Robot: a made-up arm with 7 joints.
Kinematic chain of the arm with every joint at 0, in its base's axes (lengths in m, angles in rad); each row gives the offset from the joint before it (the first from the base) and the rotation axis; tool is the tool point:
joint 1: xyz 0 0 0.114 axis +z
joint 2: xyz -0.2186 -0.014 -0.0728 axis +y
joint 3: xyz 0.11 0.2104 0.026 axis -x
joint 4: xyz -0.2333 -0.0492 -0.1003 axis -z
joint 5: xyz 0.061 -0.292 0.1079 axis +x
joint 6: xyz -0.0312 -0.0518 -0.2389 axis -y
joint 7: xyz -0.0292 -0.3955 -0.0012 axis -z
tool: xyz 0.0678 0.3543 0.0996
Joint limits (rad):
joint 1: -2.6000..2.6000
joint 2: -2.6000..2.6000
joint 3: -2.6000..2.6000
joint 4: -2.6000..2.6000
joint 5: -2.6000..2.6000
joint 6: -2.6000..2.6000
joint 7: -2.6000..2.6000
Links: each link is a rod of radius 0.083 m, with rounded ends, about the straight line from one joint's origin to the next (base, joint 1, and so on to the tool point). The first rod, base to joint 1, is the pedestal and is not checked.
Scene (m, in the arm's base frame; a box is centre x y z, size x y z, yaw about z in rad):
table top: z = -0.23
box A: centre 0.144 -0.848 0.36 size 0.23 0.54 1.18 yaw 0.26
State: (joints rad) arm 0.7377 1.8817 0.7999 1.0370 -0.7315 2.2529 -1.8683
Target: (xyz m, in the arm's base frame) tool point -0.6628 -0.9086 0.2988
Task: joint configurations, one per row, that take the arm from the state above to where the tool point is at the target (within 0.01 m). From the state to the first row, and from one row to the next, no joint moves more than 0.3 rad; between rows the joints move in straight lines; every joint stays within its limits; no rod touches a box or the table.
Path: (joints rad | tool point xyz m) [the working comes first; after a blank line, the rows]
Joints at the target: 0.4455 1.0265 0.0071 0.8348 -0.1004 2.1727 -1.8267
Straight joint move there: touches box A.

1: 0.5098 1.7651 0.7231 1.2514 -0.7441 2.3676 -1.9088 | 0.4510 -0.1023 0.9989
2: 0.2820 1.6485 0.6463 1.4658 -0.7567 2.4822 -1.9493 | 0.1645 -0.1301 1.1524
3: 0.0541 1.5320 0.5694 1.6802 -0.7693 2.5969 -1.9898 | -0.1078 -0.0092 1.2310
4: 0.1846 1.3635 0.3820 1.3984 -0.5463 2.4555 -1.9354 | -0.3568 -0.4020 1.1025
5: 0.3150 1.1950 0.1945 1.1166 -0.3234 2.3141 -1.8811 | -0.5578 -0.7379 0.7701
6: 0.4455 1.0265 0.0071 0.8348 -0.1004 2.1727 -1.8267 | -0.6628 -0.9086 0.2988

